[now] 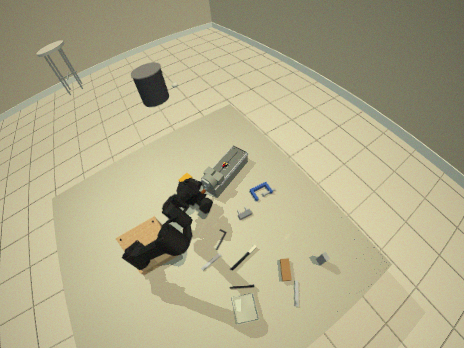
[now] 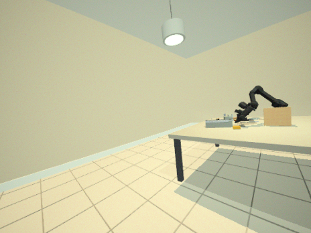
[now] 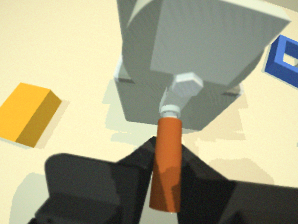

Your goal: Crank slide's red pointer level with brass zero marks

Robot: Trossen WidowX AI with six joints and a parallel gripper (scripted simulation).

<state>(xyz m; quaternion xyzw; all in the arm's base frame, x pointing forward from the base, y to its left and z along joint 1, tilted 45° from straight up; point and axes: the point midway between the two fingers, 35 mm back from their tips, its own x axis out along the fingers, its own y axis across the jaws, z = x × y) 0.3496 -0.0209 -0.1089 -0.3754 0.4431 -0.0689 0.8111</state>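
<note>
My gripper tip is 20 mm past the orange block, 150 mm to the right of it and 20 mm above it. Also, from my gripper tip: red pointer: 150 mm ahead, 40 mm to the left, 50 mm above; then grey clamp: 80 mm ahead, 180 mm to the right, 30 mm below; then brown crank handle: 20 mm behind, 30 mm above.
</note>
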